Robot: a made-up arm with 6 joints.
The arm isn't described. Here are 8 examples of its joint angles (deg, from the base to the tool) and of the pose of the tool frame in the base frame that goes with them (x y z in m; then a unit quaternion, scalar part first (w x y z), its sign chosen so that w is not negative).
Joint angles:
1: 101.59 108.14 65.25 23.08 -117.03 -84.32
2: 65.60 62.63 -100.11 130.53 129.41 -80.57
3: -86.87 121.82 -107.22 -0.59 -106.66 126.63
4: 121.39 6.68 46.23 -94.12 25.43 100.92
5: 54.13 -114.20 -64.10 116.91 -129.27 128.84
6: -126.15 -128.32 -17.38 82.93 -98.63 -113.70
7: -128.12 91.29 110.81 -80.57 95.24 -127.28
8: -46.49 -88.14 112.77 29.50 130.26 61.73
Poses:
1: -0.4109 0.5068 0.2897 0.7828 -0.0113 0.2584 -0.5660
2: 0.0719 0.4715 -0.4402 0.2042 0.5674 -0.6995 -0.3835
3: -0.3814 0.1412 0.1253 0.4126 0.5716 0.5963 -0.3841
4: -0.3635 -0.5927 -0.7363 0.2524 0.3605 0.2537 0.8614
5: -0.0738 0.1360 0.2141 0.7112 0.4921 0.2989 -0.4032
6: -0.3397 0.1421 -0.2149 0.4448 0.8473 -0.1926 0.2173
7: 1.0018 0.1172 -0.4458 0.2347 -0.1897 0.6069 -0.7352
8: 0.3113 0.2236 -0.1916 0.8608 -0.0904 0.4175 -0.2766
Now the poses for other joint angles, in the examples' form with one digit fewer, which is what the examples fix.
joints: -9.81 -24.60 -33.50 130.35 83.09 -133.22
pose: -0.470 0.597 -0.208 0.804 0.105 0.049 -0.583
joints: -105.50 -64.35 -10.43 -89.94 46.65 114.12
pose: 0.219 0.955 -0.244 0.784 0.407 0.039 -0.467
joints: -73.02 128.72 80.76 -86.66 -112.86 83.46
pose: 0.723 0.007 -0.221 0.590 0.535 -0.520 -0.309
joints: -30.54 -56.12 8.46 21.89 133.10 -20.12
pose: -0.316 0.666 -0.585 0.409 -0.790 0.457 -0.010
